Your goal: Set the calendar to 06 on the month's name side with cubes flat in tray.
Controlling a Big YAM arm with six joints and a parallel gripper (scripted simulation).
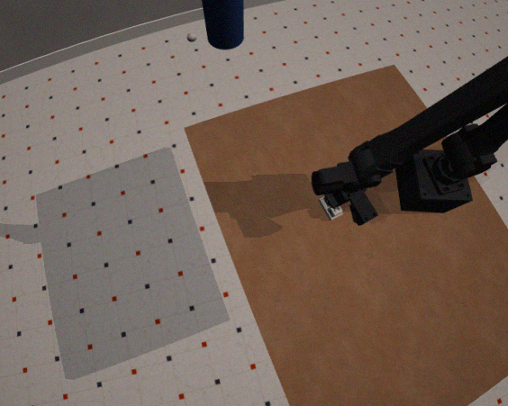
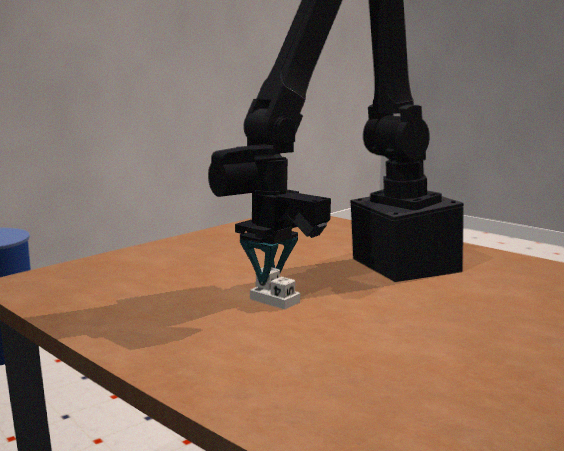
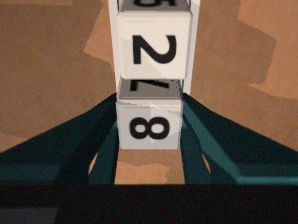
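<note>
Now: the white digit cube 10 mm below my hand. Also, from my hand: white tray: 30 mm below, 20 mm to the left.
</note>
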